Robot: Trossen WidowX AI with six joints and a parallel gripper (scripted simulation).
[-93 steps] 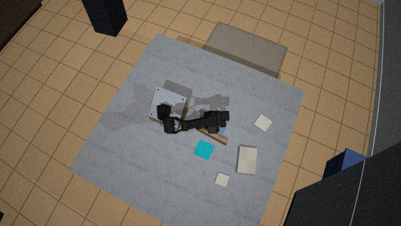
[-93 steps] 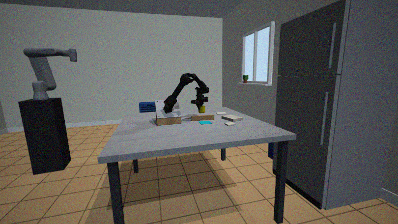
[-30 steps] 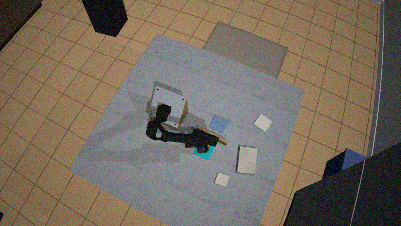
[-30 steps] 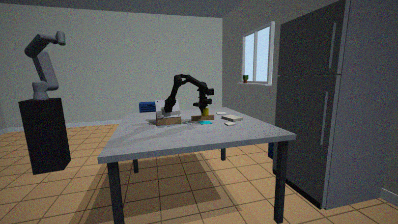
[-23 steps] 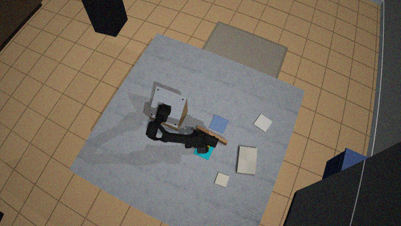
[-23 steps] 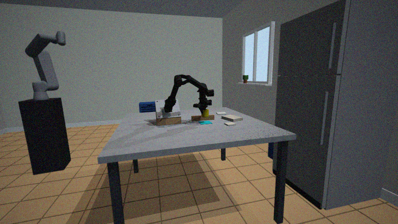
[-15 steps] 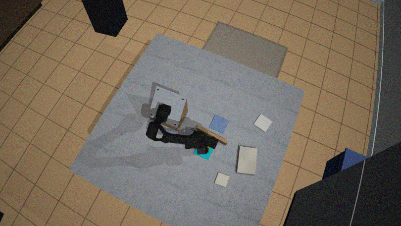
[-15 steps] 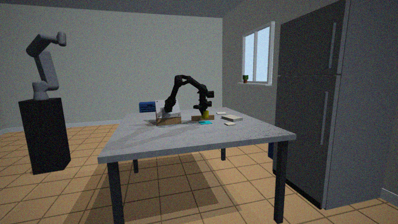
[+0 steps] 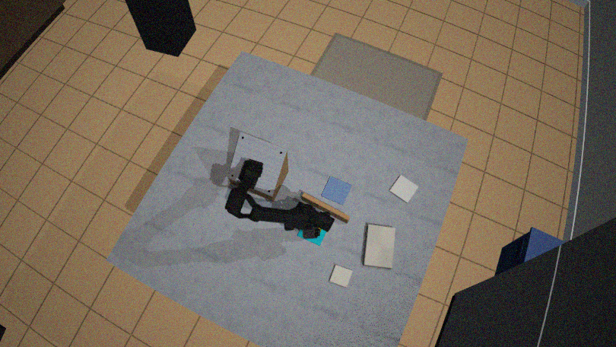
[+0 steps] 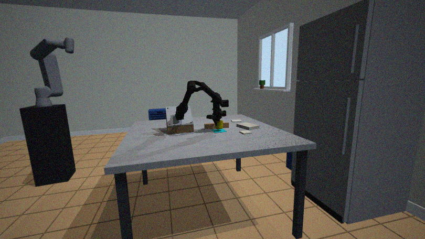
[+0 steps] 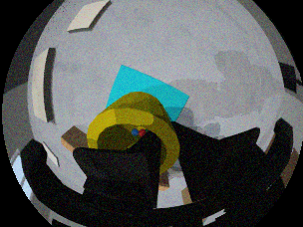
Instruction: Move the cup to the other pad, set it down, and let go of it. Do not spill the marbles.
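Right now my gripper tip is 30 mm short of the cyan pad, 10 mm to the right of it and 60 mm above it. Also, from my gripper tip: yellow cup (20 mm ahead, 10 mm to the left); then blue pad (60 mm ahead, 220 mm to the left, 60 mm below); then wooden bar (40 mm ahead, 120 mm to the left, 40 mm below).
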